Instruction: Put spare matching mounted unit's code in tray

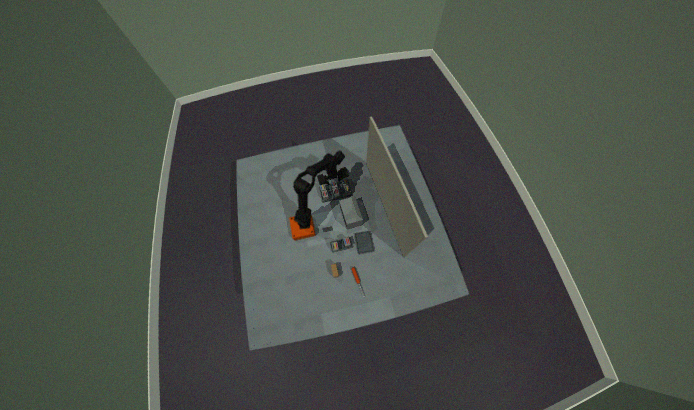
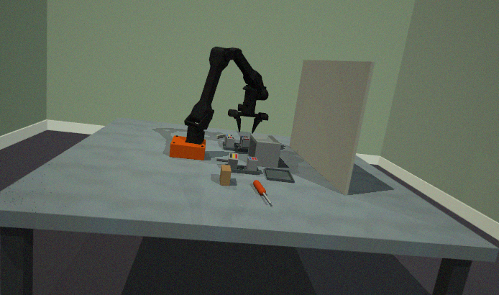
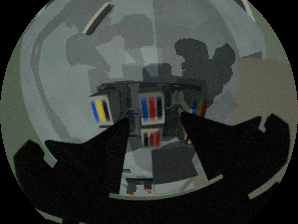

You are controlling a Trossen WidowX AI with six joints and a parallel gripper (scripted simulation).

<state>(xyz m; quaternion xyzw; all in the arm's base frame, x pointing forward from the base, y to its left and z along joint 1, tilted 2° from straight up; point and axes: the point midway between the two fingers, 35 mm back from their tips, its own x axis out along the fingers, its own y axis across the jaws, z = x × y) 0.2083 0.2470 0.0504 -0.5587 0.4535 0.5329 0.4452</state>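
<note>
The spare is 30 mm below my gripper tip. Also, from my gripper tip: tall beige panel (300 mm ahead, 180 mm to the right, 150 mm above); then grey mounted unit (210 mm to the right, 80 mm ahead, 20 mm below).
</note>
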